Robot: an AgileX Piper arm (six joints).
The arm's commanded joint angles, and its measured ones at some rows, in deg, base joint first. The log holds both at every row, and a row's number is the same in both.
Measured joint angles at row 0:
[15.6, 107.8, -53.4, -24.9, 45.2, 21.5]
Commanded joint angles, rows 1 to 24:
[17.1, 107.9, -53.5, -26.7, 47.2, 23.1]
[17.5, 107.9, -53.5, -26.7, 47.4, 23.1]
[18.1, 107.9, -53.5, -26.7, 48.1, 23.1]
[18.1, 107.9, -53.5, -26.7, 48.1, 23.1]
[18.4, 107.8, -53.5, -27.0, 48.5, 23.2]
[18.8, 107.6, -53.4, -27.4, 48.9, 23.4]
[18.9, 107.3, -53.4, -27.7, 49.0, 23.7]
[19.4, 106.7, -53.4, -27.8, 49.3, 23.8]
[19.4, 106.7, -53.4, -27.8, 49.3, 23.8]
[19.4, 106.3, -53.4, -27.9, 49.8, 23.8]
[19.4, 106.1, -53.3, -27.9, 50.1, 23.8]
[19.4, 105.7, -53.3, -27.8, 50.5, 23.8]
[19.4, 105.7, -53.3, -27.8, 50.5, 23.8]
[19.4, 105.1, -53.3, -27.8, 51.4, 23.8]
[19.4, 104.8, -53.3, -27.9, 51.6, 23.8]
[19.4, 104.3, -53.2, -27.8, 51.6, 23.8]
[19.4, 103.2, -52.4, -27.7, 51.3, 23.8]
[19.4, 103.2, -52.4, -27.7, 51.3, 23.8]
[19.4, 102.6, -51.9, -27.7, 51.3, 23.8]
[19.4, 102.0, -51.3, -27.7, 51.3, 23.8]
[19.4, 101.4, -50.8, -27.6, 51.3, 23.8]
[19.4, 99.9, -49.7, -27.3, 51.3, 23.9]
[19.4, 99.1, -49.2, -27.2, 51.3, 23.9]
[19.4, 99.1, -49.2, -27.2, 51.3, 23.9]
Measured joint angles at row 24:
[19.3, 101.4, -50.6, -26.2, 49.8, 23.5]
